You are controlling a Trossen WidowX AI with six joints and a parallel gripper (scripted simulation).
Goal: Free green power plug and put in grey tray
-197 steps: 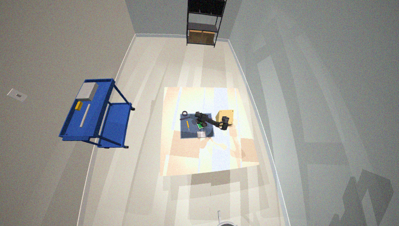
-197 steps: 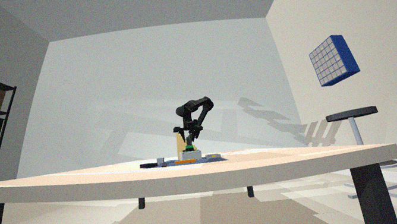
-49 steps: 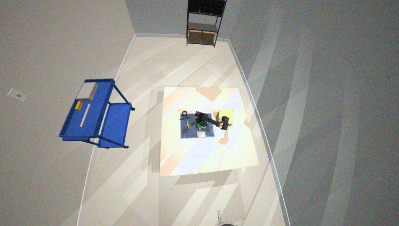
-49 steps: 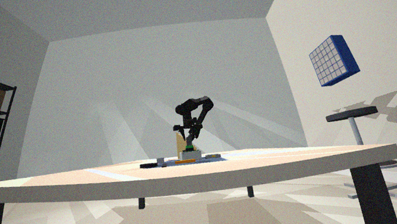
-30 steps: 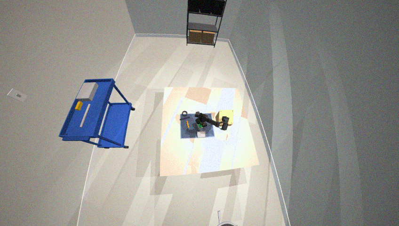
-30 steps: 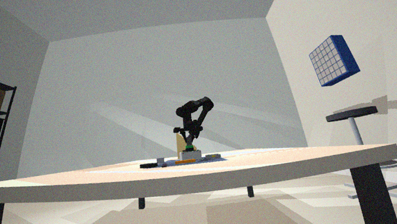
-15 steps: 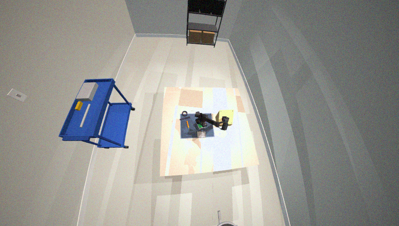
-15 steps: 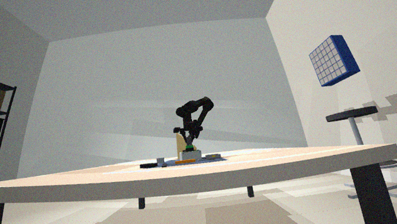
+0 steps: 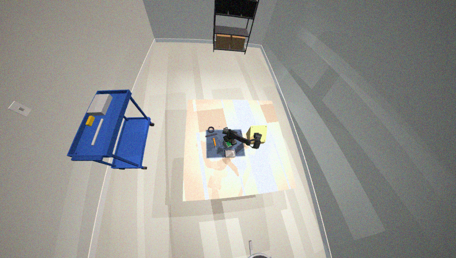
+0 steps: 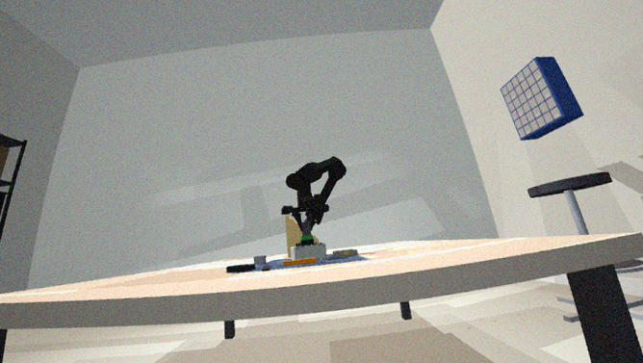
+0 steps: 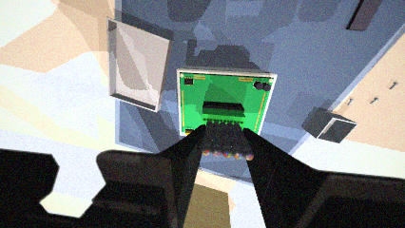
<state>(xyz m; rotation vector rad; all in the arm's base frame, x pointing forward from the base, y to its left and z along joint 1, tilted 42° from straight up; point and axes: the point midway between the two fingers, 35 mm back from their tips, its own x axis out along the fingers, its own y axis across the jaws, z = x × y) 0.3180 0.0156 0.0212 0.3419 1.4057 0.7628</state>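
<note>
My gripper tip is now 20 mm above the green power plug. Also, from my gripper tip: blue mat: 110 mm below, 50 mm ahead; dark bar: 210 mm ahead, 110 mm to the right, 100 mm below.
</note>
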